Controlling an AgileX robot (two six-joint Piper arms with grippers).
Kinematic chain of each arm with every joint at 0, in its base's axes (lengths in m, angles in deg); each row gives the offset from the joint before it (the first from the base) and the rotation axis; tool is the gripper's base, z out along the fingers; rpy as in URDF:
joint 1: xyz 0 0 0.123 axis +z
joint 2: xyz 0 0 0 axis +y
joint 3: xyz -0.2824 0 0.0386 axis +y
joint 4: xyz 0.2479 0 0.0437 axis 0.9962 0 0.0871
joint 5: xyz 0 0 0 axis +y
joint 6: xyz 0.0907 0 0.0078 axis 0.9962 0 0.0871
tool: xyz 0 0 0 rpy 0 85 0
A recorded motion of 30 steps. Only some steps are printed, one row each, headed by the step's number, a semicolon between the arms.
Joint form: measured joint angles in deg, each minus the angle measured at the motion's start. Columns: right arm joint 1, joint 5, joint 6, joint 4, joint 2, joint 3; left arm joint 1, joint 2, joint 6, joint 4, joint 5, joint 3.
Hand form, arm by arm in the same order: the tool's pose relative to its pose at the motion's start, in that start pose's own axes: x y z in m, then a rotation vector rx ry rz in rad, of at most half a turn. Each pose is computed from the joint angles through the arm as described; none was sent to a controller.
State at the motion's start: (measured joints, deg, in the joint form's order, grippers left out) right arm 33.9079 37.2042 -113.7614 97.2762 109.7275 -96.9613; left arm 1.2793 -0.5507 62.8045 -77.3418 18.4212 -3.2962
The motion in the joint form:
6: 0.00 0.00 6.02 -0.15 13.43 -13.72; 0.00 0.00 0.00 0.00 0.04 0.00
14: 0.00 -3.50 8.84 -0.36 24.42 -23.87; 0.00 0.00 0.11 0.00 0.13 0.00
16: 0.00 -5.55 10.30 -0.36 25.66 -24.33; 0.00 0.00 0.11 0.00 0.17 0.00
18: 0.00 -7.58 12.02 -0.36 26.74 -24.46; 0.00 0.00 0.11 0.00 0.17 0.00
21: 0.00 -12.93 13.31 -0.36 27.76 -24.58; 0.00 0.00 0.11 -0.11 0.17 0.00
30: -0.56 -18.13 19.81 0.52 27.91 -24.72; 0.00 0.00 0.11 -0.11 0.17 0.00
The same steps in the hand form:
6: 0.0413 -0.0243 0.0453 0.0003 -0.0025 0.0999; 0.0000 -0.0001 0.0000 0.0006 0.0003 0.0000
14: 0.0910 -0.0411 0.0764 0.0550 0.0314 0.1546; 0.0001 -0.0002 0.0000 0.0020 0.0010 0.0019
16: 0.1018 -0.0440 0.0792 0.0875 0.0533 0.1875; 0.0001 -0.0002 0.0000 0.0026 0.0014 0.0019
18: 0.1130 -0.0463 0.0813 0.1198 0.0767 0.2259; 0.0001 -0.0002 0.0000 0.0026 0.0014 0.0019
21: 0.1258 -0.0531 0.0820 0.2079 0.1171 0.2540; 0.0001 -0.0003 0.0000 0.0029 0.0008 0.0001
30: 0.1306 -0.0651 0.0769 0.3152 0.1220 0.3775; 0.0001 -0.0003 0.0000 0.0029 0.0008 0.0001

